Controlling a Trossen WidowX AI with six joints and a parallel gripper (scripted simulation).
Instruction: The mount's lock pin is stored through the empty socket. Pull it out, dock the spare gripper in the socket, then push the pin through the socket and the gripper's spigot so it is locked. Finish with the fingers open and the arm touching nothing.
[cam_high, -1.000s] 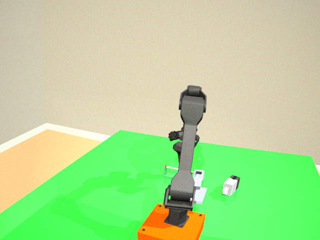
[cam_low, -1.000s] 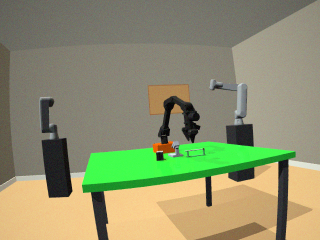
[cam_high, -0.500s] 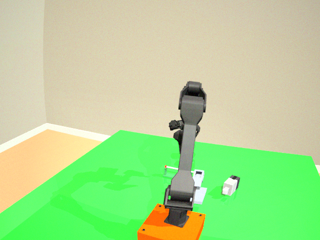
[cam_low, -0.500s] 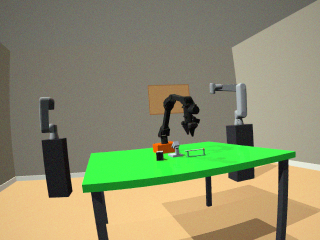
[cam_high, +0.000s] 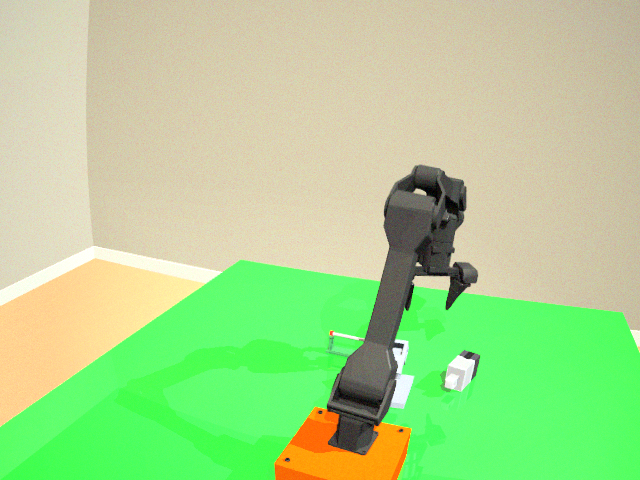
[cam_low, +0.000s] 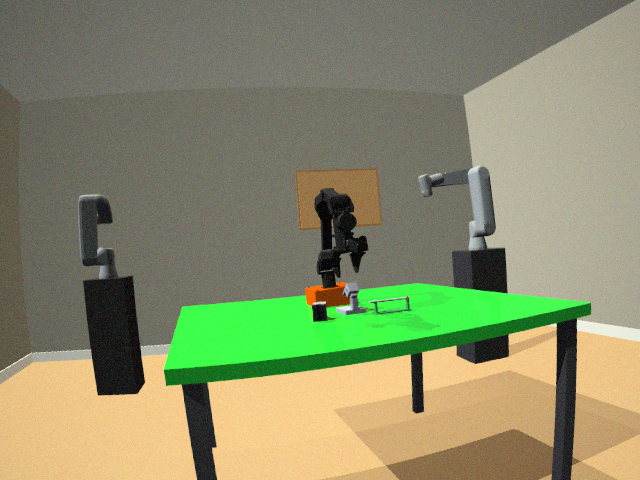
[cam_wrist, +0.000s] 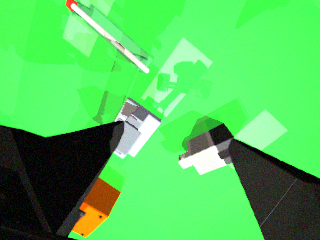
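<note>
The spare gripper lies 120 mm below my gripper tip, 100 mm to the right of it and 40 mm behind it. Also, from my gripper tip: pin cradle (150 mm to the left, 120 mm below); socket (100 mm behind, 90 mm below, 30 mm to the left).
</note>
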